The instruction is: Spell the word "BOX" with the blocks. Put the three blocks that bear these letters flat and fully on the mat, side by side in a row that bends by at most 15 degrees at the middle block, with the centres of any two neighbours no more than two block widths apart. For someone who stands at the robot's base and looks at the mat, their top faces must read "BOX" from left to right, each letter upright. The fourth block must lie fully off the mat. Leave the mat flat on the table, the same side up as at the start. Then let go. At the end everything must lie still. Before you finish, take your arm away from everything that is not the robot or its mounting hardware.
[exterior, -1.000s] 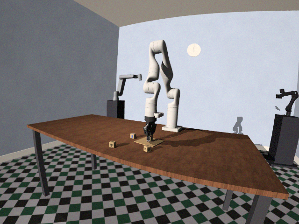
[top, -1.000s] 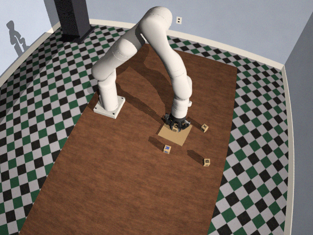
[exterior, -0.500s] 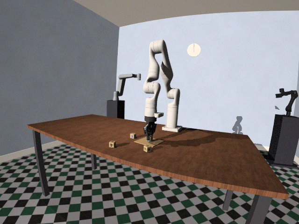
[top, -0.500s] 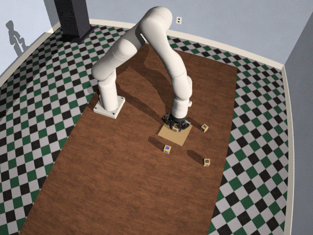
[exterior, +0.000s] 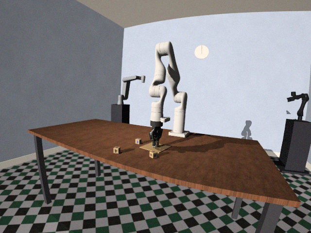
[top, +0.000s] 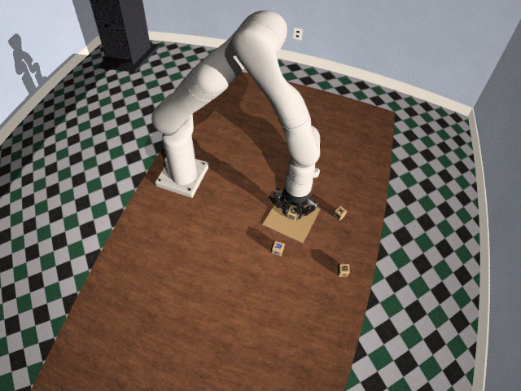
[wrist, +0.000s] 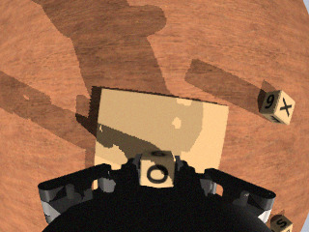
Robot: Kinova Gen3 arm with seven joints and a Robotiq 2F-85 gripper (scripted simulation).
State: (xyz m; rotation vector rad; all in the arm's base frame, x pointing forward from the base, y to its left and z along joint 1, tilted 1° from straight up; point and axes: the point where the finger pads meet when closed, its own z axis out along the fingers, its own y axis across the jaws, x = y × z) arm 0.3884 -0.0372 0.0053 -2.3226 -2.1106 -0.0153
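Right now the tan mat is 30 mm below my hand.
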